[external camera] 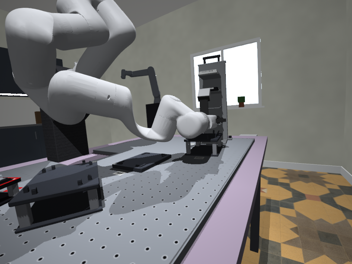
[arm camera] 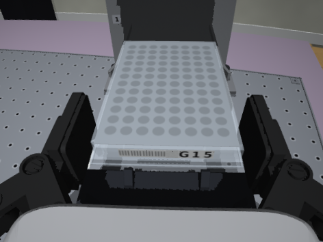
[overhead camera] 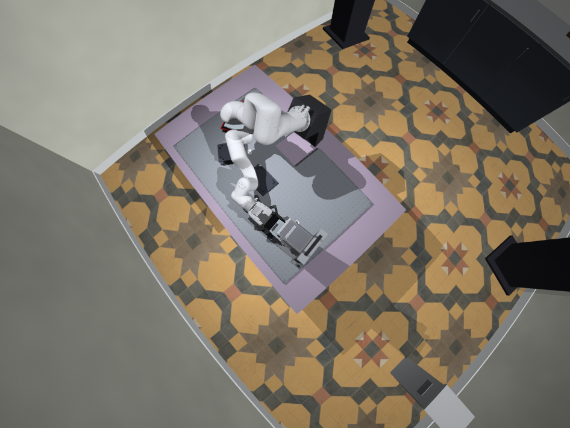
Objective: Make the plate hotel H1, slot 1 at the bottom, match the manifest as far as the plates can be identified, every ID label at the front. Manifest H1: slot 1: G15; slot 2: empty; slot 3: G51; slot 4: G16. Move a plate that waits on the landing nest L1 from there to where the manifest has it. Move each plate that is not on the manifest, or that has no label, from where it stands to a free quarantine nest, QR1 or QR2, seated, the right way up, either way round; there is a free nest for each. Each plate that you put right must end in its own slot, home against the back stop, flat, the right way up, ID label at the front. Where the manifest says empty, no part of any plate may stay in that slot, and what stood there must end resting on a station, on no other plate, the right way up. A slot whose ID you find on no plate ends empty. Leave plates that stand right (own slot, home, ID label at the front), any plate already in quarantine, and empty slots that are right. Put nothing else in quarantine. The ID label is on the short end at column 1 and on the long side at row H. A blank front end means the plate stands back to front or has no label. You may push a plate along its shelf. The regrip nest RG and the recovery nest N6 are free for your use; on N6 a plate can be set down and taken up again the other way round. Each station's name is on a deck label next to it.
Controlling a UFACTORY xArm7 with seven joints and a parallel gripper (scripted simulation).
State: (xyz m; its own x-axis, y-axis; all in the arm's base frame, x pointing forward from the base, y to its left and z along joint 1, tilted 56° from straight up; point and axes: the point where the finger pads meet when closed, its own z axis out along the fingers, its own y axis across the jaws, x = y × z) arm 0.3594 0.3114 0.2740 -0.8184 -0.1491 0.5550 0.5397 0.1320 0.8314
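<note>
Right now the clear plate labelled G15 is 5 cm to the left of my hand, 2 cm below it and 2 cm behind it. The rest, counted from my hand: slot mark 2: 15 cm to the left, 12 cm behind, 6 cm above; then H1 deck label: 12 cm below, 11 cm behind, 3 cm to the left; then black plate labelled G51: 14 cm above, 11 cm to the left, 4 cm behind.
</note>
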